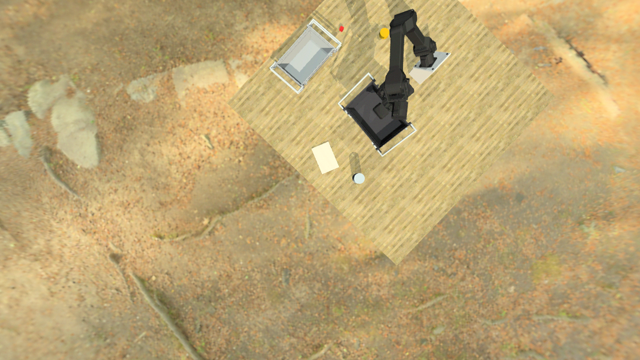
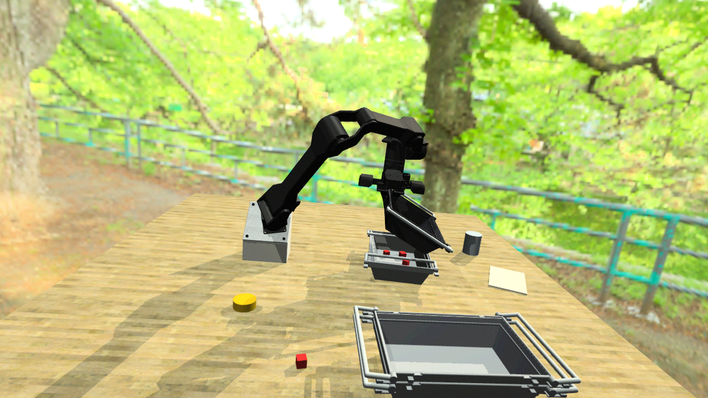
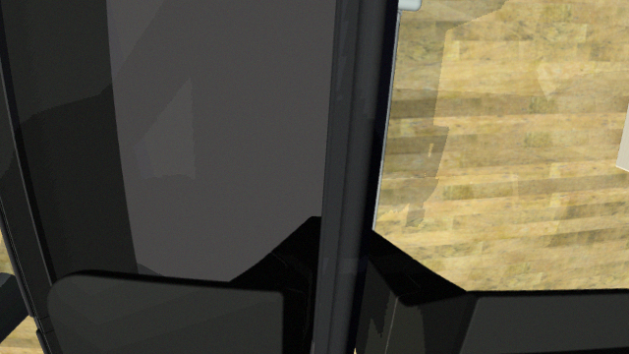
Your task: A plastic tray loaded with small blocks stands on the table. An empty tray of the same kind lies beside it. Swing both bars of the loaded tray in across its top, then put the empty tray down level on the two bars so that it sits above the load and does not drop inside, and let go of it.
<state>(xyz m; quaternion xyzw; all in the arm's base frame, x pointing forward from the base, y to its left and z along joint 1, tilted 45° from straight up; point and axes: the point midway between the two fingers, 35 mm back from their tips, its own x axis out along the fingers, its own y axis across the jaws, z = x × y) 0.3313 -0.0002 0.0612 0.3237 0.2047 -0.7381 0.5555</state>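
My gripper tip is 80 mm short of the dark tray, 20 mm to the left of it and 10 mm above it. The rest, counted from my gripper tip: cream card: 360 mm ahead, 160 mm below, 110 mm to the right; then grey cylinder: 350 mm ahead, 130 mm below, 100 mm to the left; then yellow disc: 380 mm behind, 230 mm to the right, 150 mm below.
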